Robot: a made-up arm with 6 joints.
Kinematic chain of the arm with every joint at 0, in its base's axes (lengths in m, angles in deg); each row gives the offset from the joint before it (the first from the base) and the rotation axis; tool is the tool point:
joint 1: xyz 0 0 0.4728 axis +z
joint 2: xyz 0 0 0 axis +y
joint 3: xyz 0 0 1.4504 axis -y
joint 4: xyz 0 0 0 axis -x
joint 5: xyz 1.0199 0 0 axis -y
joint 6: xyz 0 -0.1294 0 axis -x
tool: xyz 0 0 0
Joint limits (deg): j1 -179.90..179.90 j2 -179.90..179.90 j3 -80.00..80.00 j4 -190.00..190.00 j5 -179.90..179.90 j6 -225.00..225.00
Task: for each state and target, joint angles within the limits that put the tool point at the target. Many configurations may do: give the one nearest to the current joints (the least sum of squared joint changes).
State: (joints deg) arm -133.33 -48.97 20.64 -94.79 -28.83 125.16
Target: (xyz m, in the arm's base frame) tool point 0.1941 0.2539 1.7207
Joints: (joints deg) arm -126.63 -57.96 -23.00 -91.90 -28.83 125.16
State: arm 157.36 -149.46 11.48 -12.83 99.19 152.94
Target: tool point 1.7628 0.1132 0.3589
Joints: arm 179.59 -129.00 1.20 -13.74 99.19 152.94
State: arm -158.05 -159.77 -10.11 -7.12 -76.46 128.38
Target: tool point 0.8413 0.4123 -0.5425
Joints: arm -161.73 -179.78 -23.90 -8.94 -76.46 128.38
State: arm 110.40 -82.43 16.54 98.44 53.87 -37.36
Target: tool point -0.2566 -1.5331 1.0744
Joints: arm 81.46 -106.54 -14.45 101.62 53.87 -37.36
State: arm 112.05 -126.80 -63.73 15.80 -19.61 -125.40
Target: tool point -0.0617 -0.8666 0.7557
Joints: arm 77.81 -116.04 -54.09 18.63 -19.61 -125.40
